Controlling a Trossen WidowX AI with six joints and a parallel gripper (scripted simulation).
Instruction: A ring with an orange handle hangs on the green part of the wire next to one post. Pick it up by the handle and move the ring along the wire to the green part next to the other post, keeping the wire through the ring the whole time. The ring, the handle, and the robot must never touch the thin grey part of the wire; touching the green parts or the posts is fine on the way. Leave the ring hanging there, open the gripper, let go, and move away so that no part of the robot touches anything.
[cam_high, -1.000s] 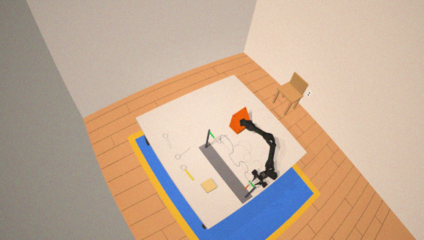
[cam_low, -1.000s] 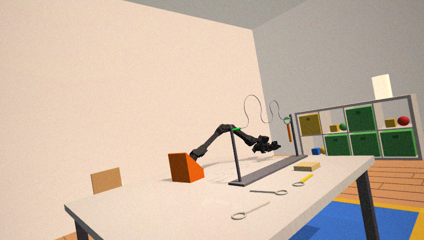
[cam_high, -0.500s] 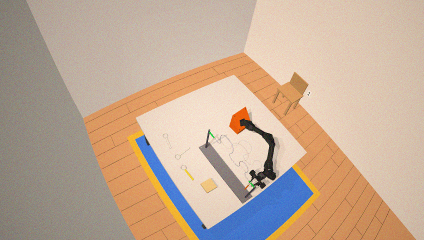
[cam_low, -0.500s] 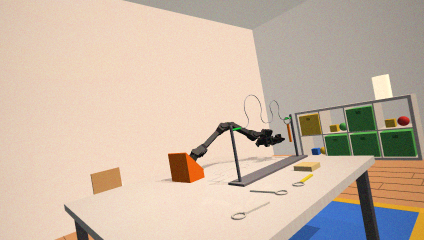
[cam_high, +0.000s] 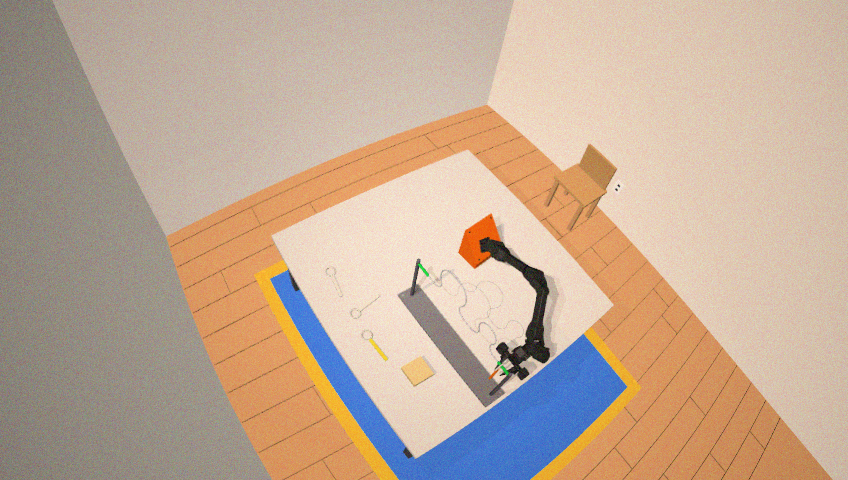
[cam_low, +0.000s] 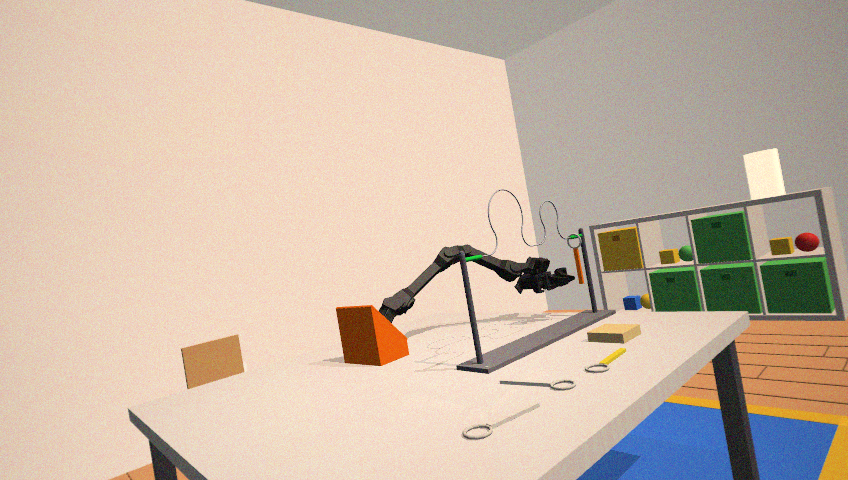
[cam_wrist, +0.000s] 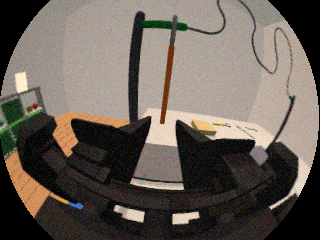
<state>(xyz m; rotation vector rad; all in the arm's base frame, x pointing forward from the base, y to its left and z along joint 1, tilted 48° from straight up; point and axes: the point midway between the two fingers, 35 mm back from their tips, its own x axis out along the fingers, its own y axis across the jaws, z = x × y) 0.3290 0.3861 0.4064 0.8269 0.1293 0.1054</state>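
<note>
The ring with orange handle is 3 cm ahead of my gripper tip and 8 cm above it. The rest, counted from my gripper tip: tan block: 24 cm ahead, 21 cm to the right, 13 cm below; yellow-handled ring: 34 cm ahead, 42 cm to the right, 14 cm below.
</note>
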